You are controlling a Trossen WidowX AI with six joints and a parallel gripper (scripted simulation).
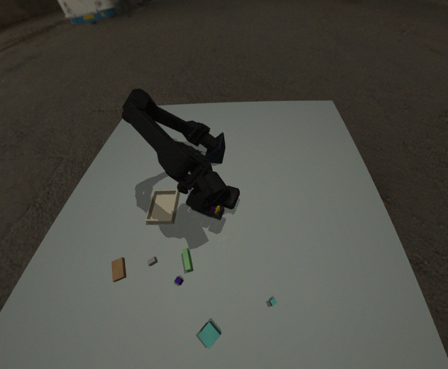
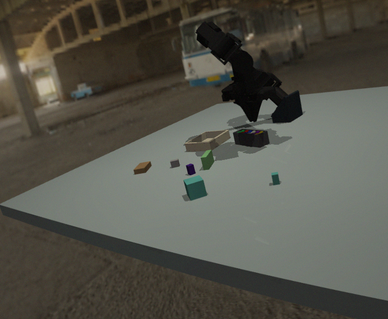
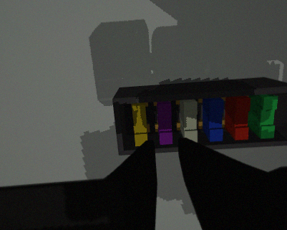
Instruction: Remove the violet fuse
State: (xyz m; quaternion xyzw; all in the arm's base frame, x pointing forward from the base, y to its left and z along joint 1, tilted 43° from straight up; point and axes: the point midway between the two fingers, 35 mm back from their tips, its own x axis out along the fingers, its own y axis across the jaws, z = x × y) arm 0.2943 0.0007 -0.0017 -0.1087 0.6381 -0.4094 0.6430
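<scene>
Now: the violet fuse 5 cm below my gripper tip. Also, from my gripper tip: red fuse 5 cm to the right, 5 cm below, 2 cm behind; then yellow fuse 5 cm below, 1 cm to the left; then blue fuse 5 cm below, 3 cm to the right, 2 cm behind.
</scene>
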